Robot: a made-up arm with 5 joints.
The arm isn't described. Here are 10 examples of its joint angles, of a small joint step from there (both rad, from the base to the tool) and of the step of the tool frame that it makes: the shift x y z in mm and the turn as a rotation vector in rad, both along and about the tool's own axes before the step.
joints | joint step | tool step
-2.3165 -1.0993 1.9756 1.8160 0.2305 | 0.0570 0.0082 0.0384 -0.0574 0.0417 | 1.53 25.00 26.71 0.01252 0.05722 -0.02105
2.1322 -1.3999 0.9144 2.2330 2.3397 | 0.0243 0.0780 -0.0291 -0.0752 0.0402 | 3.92 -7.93 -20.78 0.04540 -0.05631 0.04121
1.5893 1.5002 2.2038 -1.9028 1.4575 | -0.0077 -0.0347 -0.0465 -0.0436 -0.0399 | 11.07 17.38 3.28 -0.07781 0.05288 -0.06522
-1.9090 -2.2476 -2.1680 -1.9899 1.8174 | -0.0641 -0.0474 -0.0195 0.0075 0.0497 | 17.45 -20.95 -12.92 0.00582 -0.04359 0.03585
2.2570 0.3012 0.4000 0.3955 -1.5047 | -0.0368 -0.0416 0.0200 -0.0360 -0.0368 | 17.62 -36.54 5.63 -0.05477 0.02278 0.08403
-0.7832 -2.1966 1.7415 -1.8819 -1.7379 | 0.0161 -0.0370 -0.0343 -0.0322 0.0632 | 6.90 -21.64 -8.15 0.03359 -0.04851 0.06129
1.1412 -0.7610 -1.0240 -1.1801 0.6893 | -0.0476 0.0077 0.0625 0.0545 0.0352 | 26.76 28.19 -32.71 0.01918 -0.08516 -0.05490
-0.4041 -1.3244 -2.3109 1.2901 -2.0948 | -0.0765 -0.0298 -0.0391 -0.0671 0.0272 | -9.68 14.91 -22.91 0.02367 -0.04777 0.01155
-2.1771 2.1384 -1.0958 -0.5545 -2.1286 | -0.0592 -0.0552 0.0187 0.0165 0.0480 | -17.08 30.16 9.08 0.07475 0.02519 -0.07748
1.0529 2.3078 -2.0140 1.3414 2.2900 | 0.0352 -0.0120 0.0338 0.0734 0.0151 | -35.20 -21.46 54.65 -0.01255 0.10415 0.03321
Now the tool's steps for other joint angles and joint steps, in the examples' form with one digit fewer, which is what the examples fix.
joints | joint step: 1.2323 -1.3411 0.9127 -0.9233 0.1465 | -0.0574 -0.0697 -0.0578 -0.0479 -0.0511
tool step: 8.2 18.1 53.6 -0.0213 0.1056 -0.0326
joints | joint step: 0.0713 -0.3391 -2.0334 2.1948 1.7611 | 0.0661 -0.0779 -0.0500 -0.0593 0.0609
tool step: 36.8 17.2 -32.4 0.0944 -0.1140 0.0059
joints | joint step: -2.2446 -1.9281 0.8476 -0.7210 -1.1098 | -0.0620 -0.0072 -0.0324 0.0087 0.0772
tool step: -8.7 16.9 25.5 0.0717 0.0200 -0.0316
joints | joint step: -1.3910 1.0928 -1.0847 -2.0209 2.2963 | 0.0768 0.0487 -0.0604 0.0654 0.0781
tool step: 13.6 -27.6 6.1 0.0344 0.0044 0.0463
